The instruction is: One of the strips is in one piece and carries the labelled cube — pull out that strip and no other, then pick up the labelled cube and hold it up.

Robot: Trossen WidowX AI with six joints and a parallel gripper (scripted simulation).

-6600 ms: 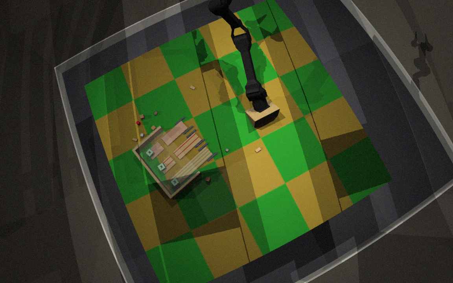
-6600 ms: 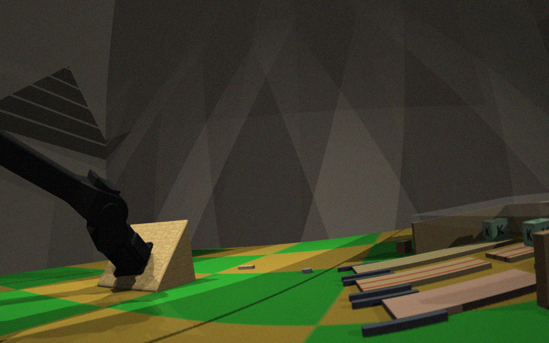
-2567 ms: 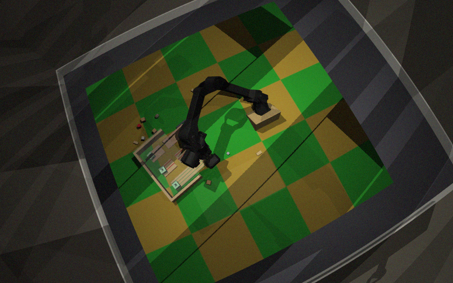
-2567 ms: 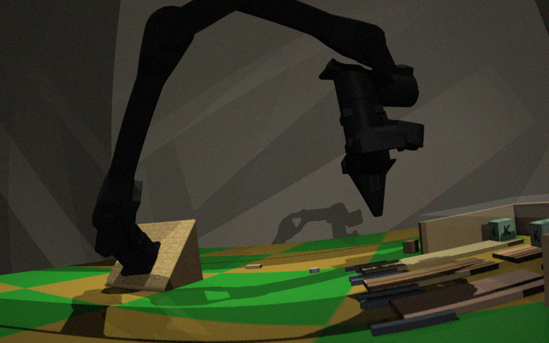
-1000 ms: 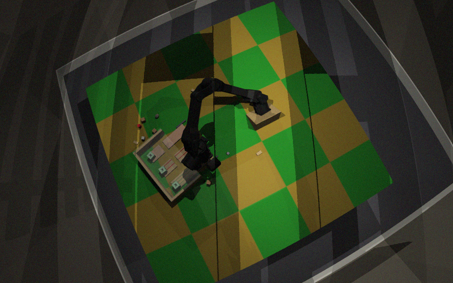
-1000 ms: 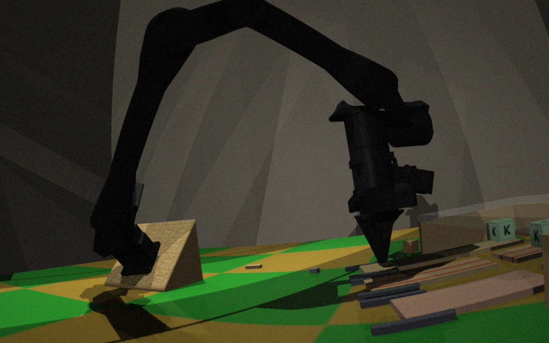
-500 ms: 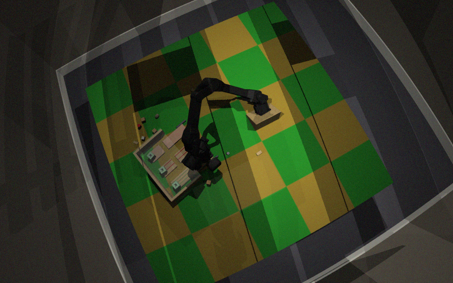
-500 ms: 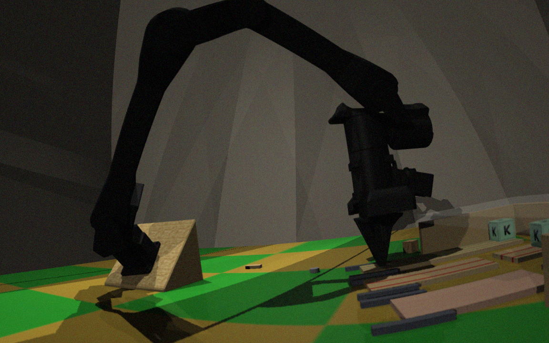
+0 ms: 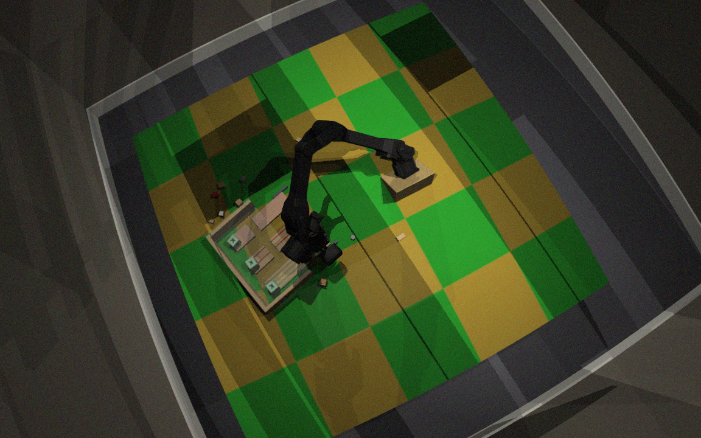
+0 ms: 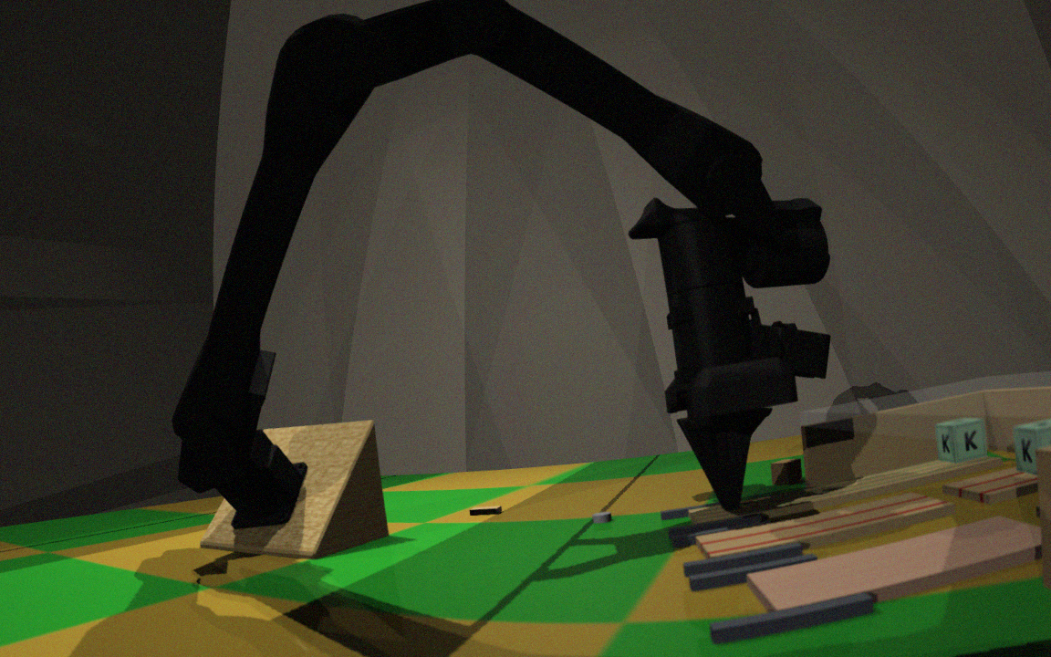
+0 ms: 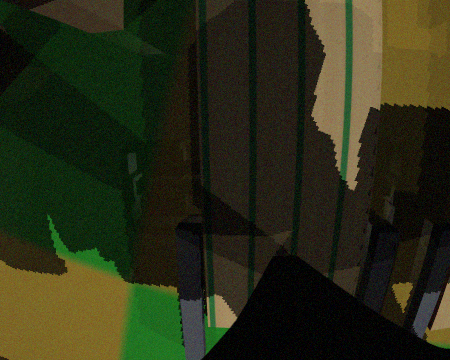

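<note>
Now: gripper tip 100 mm past the grey disc and 40 mm to the right of it.
</note>
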